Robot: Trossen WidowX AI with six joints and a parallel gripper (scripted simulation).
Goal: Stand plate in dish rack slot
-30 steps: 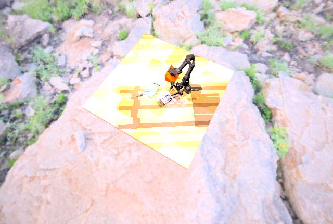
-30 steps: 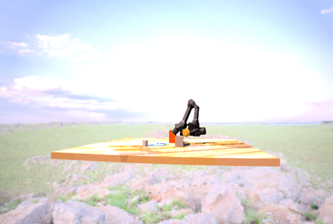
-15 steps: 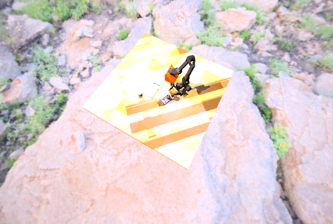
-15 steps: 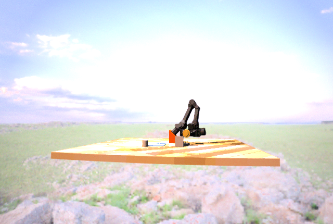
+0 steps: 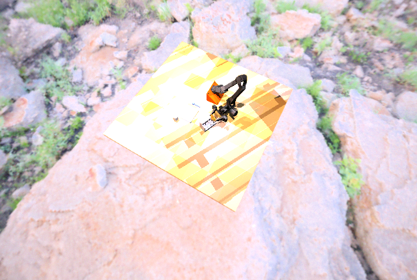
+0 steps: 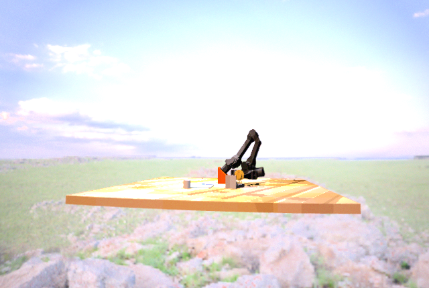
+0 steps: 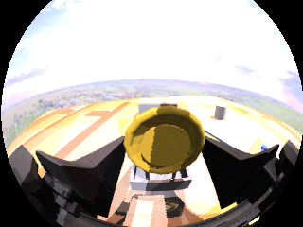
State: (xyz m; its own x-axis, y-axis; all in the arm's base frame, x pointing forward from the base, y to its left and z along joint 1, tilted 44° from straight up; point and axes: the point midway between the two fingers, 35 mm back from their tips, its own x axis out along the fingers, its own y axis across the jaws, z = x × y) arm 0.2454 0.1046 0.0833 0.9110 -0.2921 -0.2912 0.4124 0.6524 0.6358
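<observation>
My gripper tip is 5 cm short of the dish rack, 2 cm to the left of it and 5 cm above it. The rest, counted from my gripper tip: yellow plate 1 cm behind; pale cup 12 cm ahead, 31 cm to the right, 5 cm below; light blue mat 2 cm ahead, 23 cm to the right, 7 cm below.
</observation>
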